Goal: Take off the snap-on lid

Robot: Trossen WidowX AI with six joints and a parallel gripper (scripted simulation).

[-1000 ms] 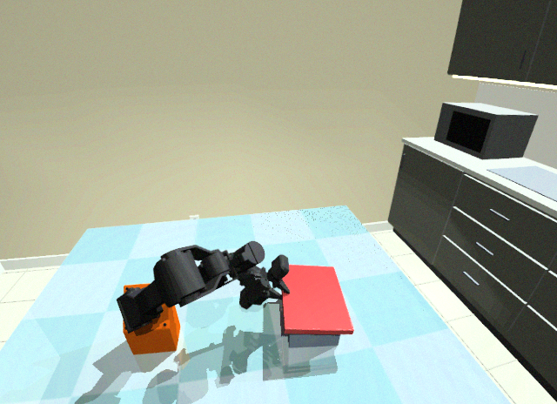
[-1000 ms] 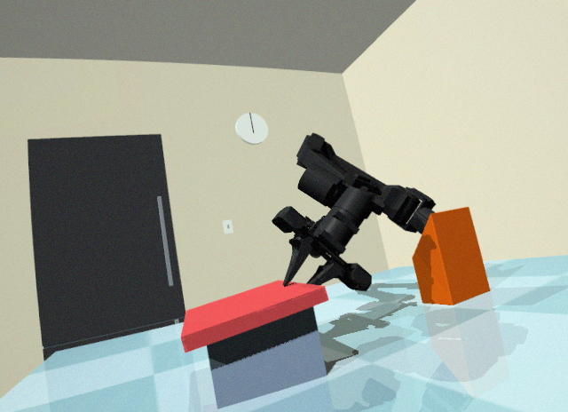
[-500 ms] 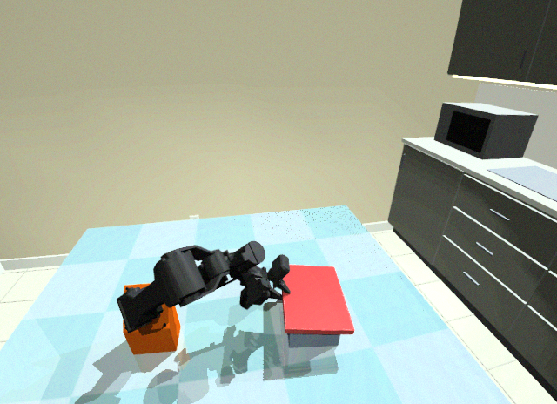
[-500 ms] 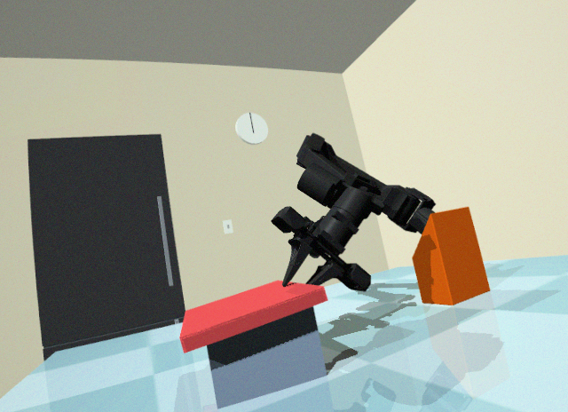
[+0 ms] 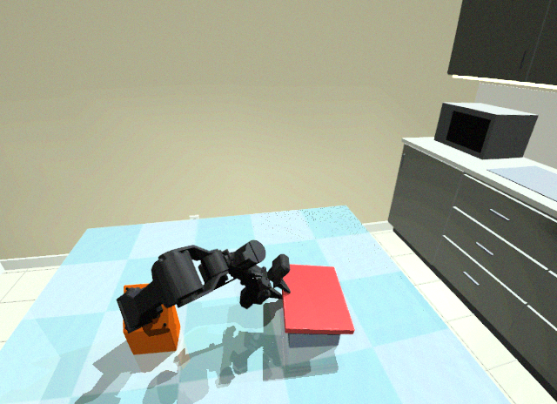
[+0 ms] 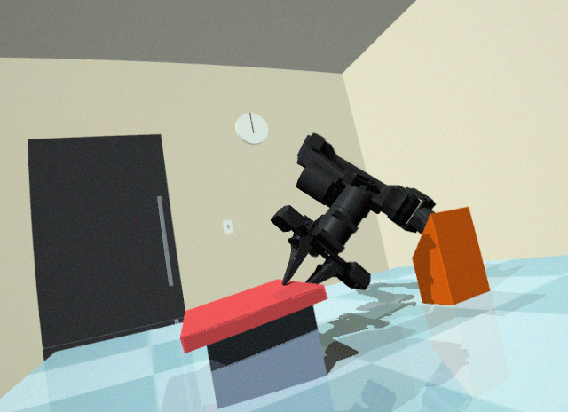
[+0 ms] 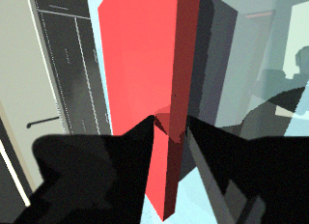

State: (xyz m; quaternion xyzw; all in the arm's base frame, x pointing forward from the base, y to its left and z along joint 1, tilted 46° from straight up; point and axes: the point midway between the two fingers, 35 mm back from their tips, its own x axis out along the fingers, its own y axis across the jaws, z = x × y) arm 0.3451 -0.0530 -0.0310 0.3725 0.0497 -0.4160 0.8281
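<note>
My gripper tip is now 8 cm short of the red lid and 2 cm to the left of it. From my gripper tip the other things lie so: storage box (7 cm ahead, 6 cm below, 2 cm to the right).
</note>
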